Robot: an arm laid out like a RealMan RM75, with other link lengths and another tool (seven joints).
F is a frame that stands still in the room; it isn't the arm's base.
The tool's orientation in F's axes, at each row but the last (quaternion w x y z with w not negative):
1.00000 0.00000 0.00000 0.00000
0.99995 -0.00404 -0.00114 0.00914
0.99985 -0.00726 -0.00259 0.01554
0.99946 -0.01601 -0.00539 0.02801
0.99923 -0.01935 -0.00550 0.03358
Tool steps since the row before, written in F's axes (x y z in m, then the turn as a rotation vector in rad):
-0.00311 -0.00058 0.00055 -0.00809 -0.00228 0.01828
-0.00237 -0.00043 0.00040 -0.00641 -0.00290 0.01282
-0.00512 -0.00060 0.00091 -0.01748 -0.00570 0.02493
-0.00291 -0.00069 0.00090 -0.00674 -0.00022 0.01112
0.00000 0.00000 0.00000 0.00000 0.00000 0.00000
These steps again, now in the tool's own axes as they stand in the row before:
-0.00311 -0.00058 0.00055 -0.00809 -0.00228 0.01828
-0.00238 -0.00039 0.00040 -0.00643 -0.00289 0.01281
-0.00513 -0.00045 0.00093 -0.01753 -0.00552 0.02494
-0.00294 -0.00056 0.00091 -0.00663 -0.00020 0.01119
0.00000 0.00000 0.00000 0.00000 0.00000 0.00000

